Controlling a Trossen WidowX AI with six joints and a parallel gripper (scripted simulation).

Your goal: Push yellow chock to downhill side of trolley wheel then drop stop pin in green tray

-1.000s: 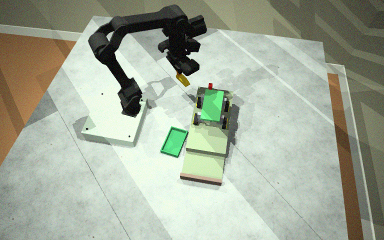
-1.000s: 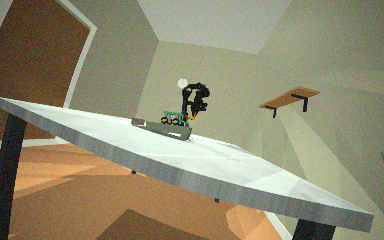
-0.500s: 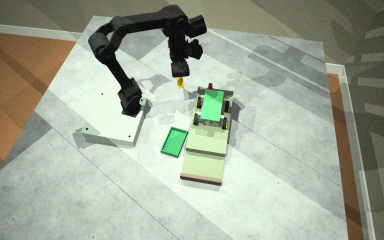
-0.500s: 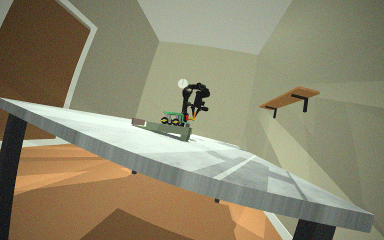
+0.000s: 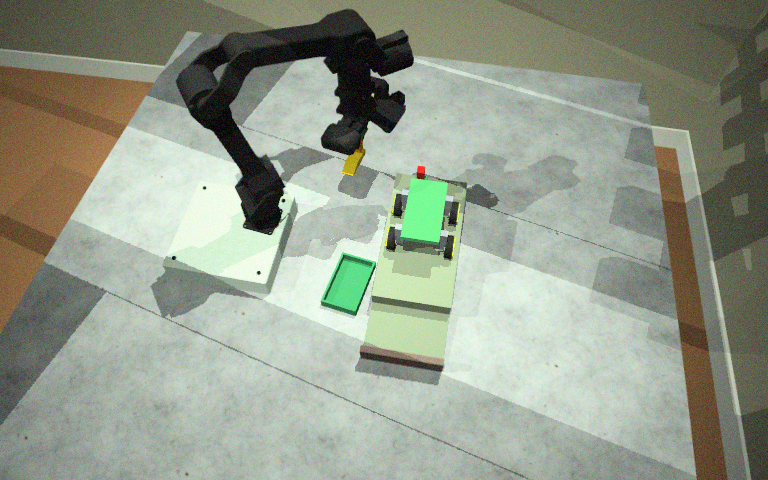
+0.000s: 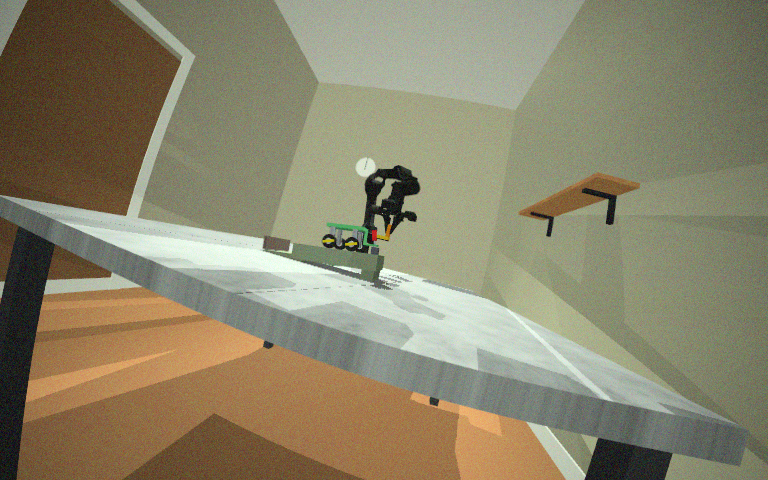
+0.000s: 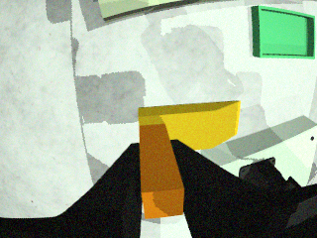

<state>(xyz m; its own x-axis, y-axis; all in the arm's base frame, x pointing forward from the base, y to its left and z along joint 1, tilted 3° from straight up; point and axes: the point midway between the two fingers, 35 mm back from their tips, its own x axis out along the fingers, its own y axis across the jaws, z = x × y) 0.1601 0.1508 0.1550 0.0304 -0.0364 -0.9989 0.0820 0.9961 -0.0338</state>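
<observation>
Now: the yellow chock 2 cm to the right of my gripper tip and 1 cm below it. The rest, counted from my gripper tip: brown stop block (19 cm ahead, 35 cm to the right, 14 cm below); trolley (16 cm ahead, 10 cm to the right, 7 cm below); stop pin (13 cm ahead, 1 cm to the right, 5 cm below).
</observation>
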